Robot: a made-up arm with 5 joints. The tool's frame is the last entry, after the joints. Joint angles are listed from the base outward.
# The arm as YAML. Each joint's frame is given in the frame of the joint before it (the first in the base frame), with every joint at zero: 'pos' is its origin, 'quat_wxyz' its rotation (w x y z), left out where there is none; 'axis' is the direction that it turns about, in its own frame. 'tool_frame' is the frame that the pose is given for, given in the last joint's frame.
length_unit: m
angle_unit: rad
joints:
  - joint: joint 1
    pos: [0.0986, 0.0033, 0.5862]
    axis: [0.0, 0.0, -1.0]
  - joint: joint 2
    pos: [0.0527, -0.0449, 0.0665]
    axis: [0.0, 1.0, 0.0]
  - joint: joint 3
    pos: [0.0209, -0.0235, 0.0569]
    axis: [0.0, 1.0, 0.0]
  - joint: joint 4
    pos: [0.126, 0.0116, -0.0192]
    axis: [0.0, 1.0, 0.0]
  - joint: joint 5
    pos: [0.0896, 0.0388, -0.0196]
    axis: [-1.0, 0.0, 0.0]
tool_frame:
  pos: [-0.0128, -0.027, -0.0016]
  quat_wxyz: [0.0, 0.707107, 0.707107, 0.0]
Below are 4 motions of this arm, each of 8 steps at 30 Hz.
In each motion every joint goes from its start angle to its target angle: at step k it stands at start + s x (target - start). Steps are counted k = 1, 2, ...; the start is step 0. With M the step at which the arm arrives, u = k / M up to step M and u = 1 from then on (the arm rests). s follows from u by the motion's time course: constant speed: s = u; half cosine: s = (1 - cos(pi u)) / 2; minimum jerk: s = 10 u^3 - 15 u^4 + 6 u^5.
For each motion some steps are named. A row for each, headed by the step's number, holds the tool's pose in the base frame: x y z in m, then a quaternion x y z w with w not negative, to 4 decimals.
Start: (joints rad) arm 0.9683 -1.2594 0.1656 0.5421 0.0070
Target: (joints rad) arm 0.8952 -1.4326 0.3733 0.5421 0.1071
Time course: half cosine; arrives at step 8
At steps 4, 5, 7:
4: 0.1547 -0.1477 0.8098 0.9177 0.2957 0.0568 0.2592
5: 0.1565 -0.1465 0.8075 0.9169 0.3000 0.0488 0.2587
7: 0.1591 -0.1448 0.8042 0.9156 0.3061 0.0374 0.2581

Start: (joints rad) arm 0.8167 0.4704 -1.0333 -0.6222 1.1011
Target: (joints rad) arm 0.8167 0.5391 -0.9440 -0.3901 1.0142
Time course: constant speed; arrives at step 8
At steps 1, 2, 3, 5, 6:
1: 0.2426 -0.1966 0.8134 0.7728 0.0059 -0.2370 0.5887
2: 0.2458 -0.2003 0.8091 0.7804 0.0231 -0.2454 0.5746
3: 0.2488 -0.2040 0.8046 0.7877 0.0401 -0.2537 0.5599
5: 0.2546 -0.2109 0.7951 0.8012 0.0735 -0.2696 0.5292
6: 0.2574 -0.2141 0.7900 0.8074 0.0899 -0.2772 0.5131

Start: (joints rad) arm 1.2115 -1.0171 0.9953 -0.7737 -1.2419
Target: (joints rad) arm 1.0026 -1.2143 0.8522 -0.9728 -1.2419
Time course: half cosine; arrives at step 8
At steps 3, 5, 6, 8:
3: 0.1666 -0.2088 0.7318 0.6483 0.4148 0.5834 0.2594
5: 0.1769 -0.1910 0.7611 0.5771 0.4798 0.5818 0.3135
6: 0.1798 -0.1821 0.7728 0.5438 0.5043 0.5808 0.3356
8: 0.1816 -0.1735 0.7828 0.5122 0.5247 0.5797 0.3552

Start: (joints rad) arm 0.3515 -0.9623 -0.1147 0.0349 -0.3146
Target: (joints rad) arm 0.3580 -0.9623 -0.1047 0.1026 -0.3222
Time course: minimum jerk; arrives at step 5
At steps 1, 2, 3, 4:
1: 0.2330 -0.0921 0.8553 0.6587 0.5547 0.3920 0.3236
2: 0.2341 -0.0927 0.8538 0.6636 0.5561 0.3881 0.3158
3: 0.2356 -0.0937 0.8516 0.6704 0.5580 0.3825 0.3048
4: 0.2366 -0.0943 0.8500 0.6751 0.5592 0.3785 0.2969

